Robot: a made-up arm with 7 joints.
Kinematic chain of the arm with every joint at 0, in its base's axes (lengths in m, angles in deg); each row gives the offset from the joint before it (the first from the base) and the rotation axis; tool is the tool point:
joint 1: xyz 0 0 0.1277 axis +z
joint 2: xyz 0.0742 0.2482 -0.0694 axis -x
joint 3: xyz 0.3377 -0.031 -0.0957 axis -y
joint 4: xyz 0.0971 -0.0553 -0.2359 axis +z
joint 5: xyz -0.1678 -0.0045 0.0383 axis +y
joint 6: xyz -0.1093 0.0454 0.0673 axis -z
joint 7: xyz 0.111 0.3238 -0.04 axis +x
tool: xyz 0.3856 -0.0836 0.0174
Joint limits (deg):
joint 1: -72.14..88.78
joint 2: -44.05..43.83
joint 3: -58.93..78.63
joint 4: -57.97..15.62
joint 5: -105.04..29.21
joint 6: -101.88..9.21
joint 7: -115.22..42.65
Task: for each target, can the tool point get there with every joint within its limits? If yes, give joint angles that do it. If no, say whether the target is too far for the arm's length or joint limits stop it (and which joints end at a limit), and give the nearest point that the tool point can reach.
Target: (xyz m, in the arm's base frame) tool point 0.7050 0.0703 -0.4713
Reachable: yes | joints -11.54 19.42 -30.52 -27.74 18.44 -6.26 -35.81
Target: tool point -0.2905 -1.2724 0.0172
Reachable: no: joint limits stop it (at a limit: joint 1, joint 2, joint 4, joint 5, joint 6) | nearest point 0.0973 -0.8922 -0.1799 | short by 0.578 m
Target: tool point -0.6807 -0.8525 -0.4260
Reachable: no: joint limits stop it (at a limit: joint 1, joint 4, joint 6, joint 7) | nearest point -0.5419 -0.3745 -0.2756 | short by 0.520 m
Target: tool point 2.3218 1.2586 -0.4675
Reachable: no: too far | nearest point 1.2529 0.6792 -0.1859 | short by 1.248 m
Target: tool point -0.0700 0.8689 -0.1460
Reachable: yes | joints 13.64 -23.59 1.47 5.43 -66.15 -69.43 -36.20
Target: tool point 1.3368 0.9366 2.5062
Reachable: no: too far | nearest point 0.8214 0.5755 0.6549 | short by 1.955 m
